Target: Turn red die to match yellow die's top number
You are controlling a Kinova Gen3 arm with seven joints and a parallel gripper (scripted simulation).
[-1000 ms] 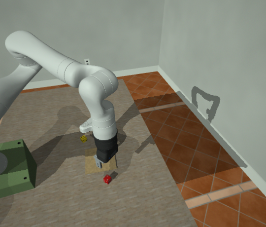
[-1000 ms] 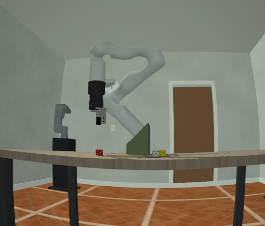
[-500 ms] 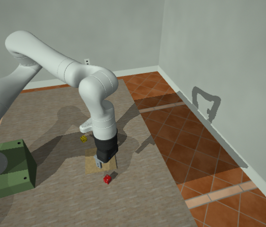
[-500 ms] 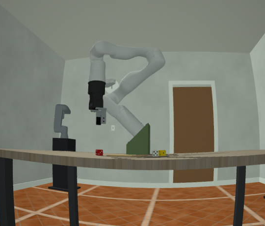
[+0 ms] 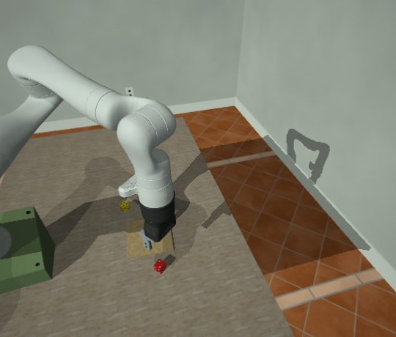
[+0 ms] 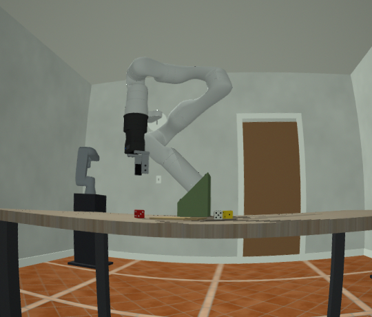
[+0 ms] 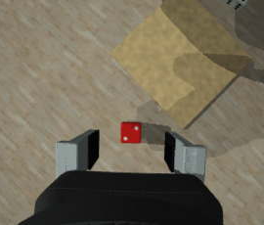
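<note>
The red die lies 140 mm below my hand. Also, from my hand: tan mat (150 mm below, 120 mm to the left, 20 mm behind); then white die (230 mm to the left, 140 mm below, 10 mm behind); then yellow die (260 mm to the left, 140 mm below, 80 mm behind).
</note>
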